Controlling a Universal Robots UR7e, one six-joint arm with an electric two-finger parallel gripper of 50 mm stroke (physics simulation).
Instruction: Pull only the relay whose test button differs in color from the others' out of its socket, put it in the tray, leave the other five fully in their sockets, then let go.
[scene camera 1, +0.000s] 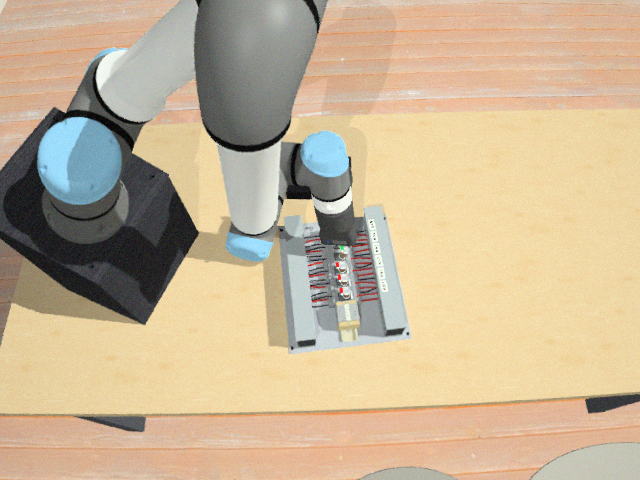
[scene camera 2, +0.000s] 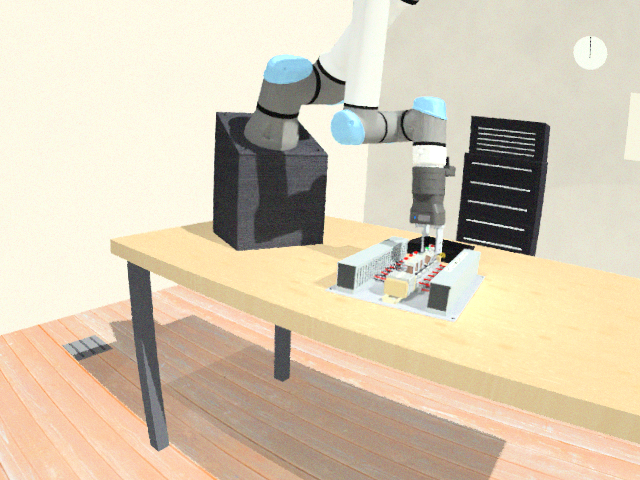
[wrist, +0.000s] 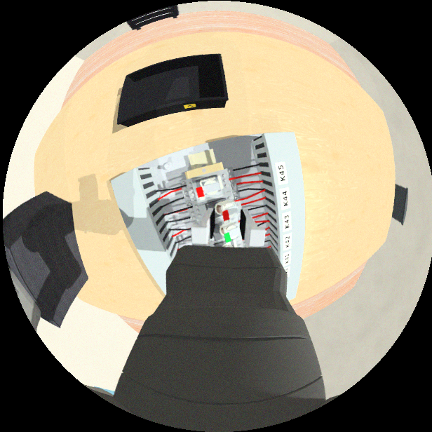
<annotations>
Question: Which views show my gripper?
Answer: Scene camera 1, scene camera 2 and the wrist view: all of them.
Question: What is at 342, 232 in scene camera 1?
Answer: My gripper.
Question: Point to a red-button relay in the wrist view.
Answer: At 227, 210
</annotations>
